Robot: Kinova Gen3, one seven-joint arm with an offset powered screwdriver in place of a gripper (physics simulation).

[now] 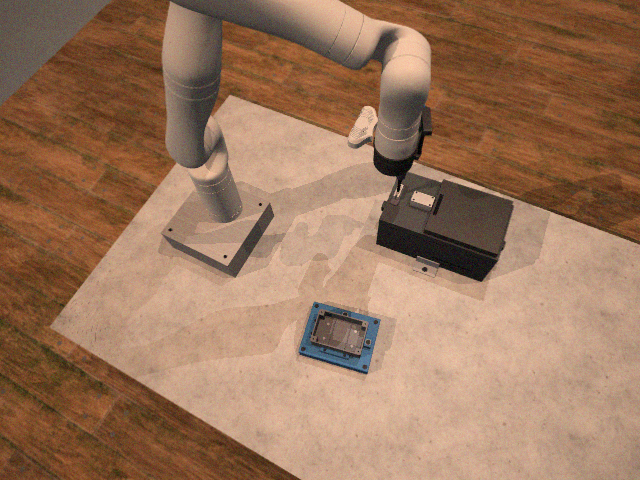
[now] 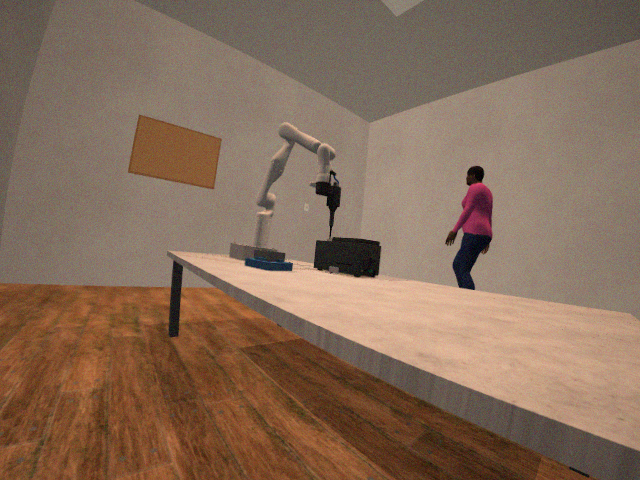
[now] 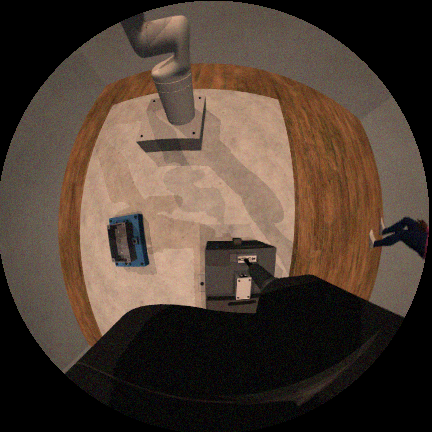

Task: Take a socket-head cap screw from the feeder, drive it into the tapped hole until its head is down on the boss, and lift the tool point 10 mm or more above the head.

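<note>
My screwdriver (image 1: 398,189) (image 2: 330,237) (image 3: 246,261) points straight down, its thin bit at the light pick-up plate (image 3: 253,258) on top of the black feeder (image 1: 467,217) (image 2: 343,256) (image 3: 219,270). Whether the tip touches the plate or carries a screw is too small to tell. A grey open housing (image 1: 338,334) (image 2: 268,254) (image 3: 121,243) sits on a blue fixture plate (image 1: 373,332) (image 2: 267,265) (image 3: 142,230), well apart from the bit. Small bosses show around the housing; I cannot tell which has the tapped hole. No screw head is distinguishable there.
The arm's grey base block (image 1: 250,242) (image 3: 172,144) stands across the table from the feeder. A small white block (image 1: 422,199) (image 3: 243,288) sits on the feeder beside the bit. A metal tab (image 1: 425,267) juts from the feeder's side. A person (image 2: 478,211) (image 3: 407,236) stands beyond the table.
</note>
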